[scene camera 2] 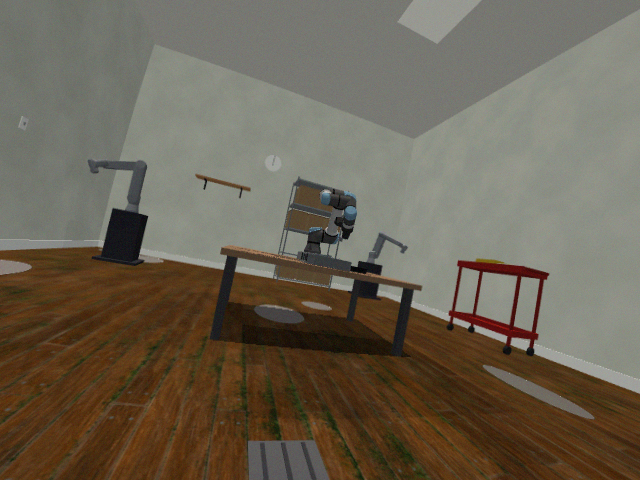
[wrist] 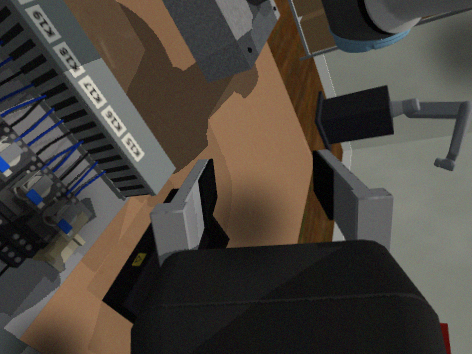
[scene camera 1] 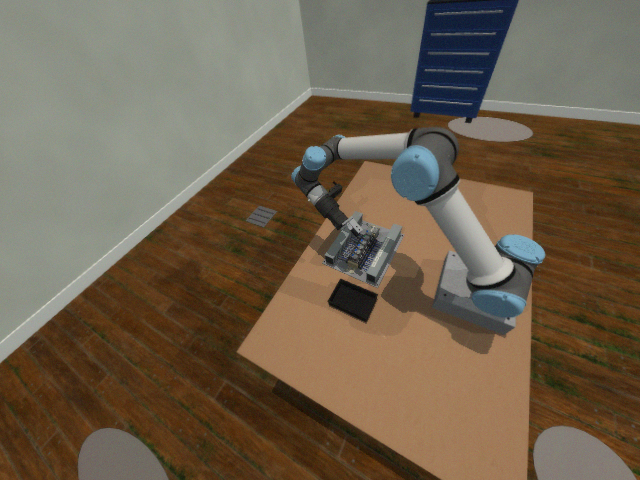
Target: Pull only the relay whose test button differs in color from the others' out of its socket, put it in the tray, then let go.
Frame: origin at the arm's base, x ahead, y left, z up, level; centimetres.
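Where they show: gripper, fingertip midpoint: [scene camera 2: 342, 237] [wrist: 263, 175] [scene camera 1: 359, 233]; arm's base at its link origin: [scene camera 2: 312, 253].
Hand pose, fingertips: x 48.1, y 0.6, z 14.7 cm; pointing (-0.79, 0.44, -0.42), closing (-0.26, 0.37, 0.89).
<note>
Each offset is from my fingertips to the top centre of the thing. "pt": to the spot under its first point. Level surfaces: height alone.
A row of relays {pt dx +0.7, dy -4.7, dz -16.0 cm} [scene camera 1: 360, 249] [wrist: 34, 196] sits in sockets on the grey panel between two wire ducts. In the wrist view, three relays show blue test buttons at the left edge; the others are cut off there, and the button colours cannot be told in the scene views. My gripper [scene camera 1: 356, 230] [wrist: 263, 175] is open and empty, tilted over the panel near its far-left duct in scene camera 1. The black tray {dx -2.1, dy +17.0, dz -18.5 cm} [scene camera 1: 347, 311] [scene camera 2: 357, 269] [wrist: 120, 287] lies on the table beside the panel, partly hidden by a finger in the wrist view.
The duct {dx -9.4, dy -8.1, dz -15.7 cm} [scene camera 1: 386, 258] [wrist: 150, 167] with K15 to K19 labels stands along the relay row. The wooden table {dz -22.0 cm} [scene camera 1: 413, 372] [scene camera 2: 382, 279] carries the panel, tray and arm base [scene camera 1: 467, 304]. A red cart [scene camera 2: 496, 267] and a shelf rack [scene camera 2: 312, 182] stand away from the table.
</note>
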